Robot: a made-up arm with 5 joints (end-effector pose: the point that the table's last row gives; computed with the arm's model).
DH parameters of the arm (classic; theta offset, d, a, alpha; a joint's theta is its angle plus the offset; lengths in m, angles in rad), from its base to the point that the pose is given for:
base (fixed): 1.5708 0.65 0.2 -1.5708
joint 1: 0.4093 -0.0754 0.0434 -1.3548
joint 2: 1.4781 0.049 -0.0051 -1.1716
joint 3: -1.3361 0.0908 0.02 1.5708
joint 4: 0 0.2 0.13 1.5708
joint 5: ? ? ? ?
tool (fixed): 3.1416 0.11 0 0
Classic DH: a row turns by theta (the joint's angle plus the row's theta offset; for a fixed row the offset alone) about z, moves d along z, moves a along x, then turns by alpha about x.
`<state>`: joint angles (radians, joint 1 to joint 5).
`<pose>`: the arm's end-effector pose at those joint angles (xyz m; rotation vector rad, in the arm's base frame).
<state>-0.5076 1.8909 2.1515 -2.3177 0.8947</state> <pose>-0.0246 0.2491 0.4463 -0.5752 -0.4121 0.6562</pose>
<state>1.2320 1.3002 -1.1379 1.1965 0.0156</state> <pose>-0.0974 0.2318 0.4351 -1.6809 0.5563 -1.3269</pose>
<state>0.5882 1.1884 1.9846 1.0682 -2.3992</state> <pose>0.0092 -0.1567 0.8059 1.1512 0.2365 -0.7851</pose>
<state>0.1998 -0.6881 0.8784 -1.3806 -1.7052</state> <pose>-0.2205 0.1210 0.4634 1.8111 -1.2701 -0.6502</pose>
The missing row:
joint 5: 1.5708 0.09 0.01 -1.5708
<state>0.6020 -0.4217 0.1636 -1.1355 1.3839</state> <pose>-0.0399 0.1934 0.6093 0.3871 1.6101 0.6704</pose>
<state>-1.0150 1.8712 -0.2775 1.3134 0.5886</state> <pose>0.0194 0.4732 0.6198 -0.0292 1.8594 -1.3237</pose>
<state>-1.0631 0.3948 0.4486 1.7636 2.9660</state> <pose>-0.1591 0.2377 0.3236 -0.8528 -2.6410 1.2985</pose>
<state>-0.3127 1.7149 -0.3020 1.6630 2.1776</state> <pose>-0.1916 0.3514 0.4498 -0.7305 -1.8735 1.8993</pose>
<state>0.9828 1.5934 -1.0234 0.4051 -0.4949</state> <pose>0.0030 0.3218 0.3761 -1.1007 -0.5703 -1.2141</pose>
